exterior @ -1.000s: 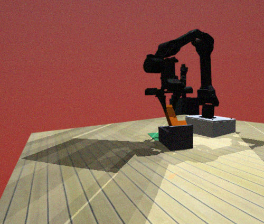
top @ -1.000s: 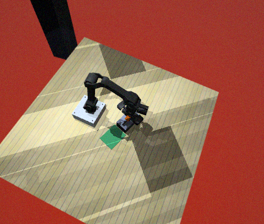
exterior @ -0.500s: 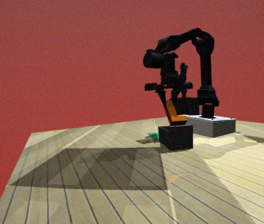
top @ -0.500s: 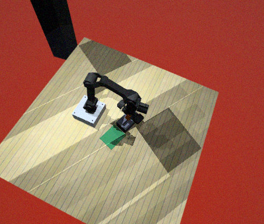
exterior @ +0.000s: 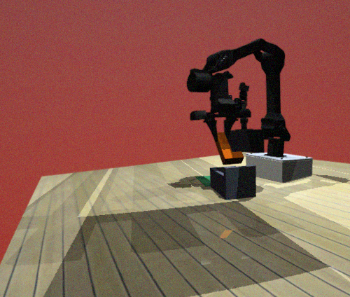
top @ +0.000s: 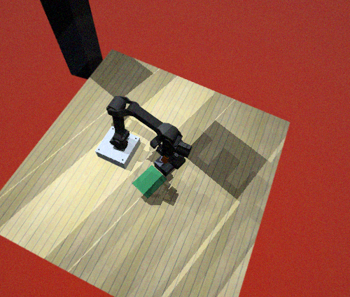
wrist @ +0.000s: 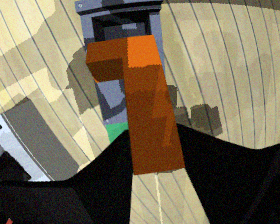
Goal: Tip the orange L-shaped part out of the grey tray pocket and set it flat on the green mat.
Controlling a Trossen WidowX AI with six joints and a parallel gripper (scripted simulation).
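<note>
Right now the green mat is 17 cm below my gripper tip, 9 cm to the right of it and 6 cm behind it. From my gripper tip the other things lie so: orange L-shaped part (4 cm to the left, 3 cm below); then tray (17 cm below, 5 cm to the left, 1 cm ahead).
</note>
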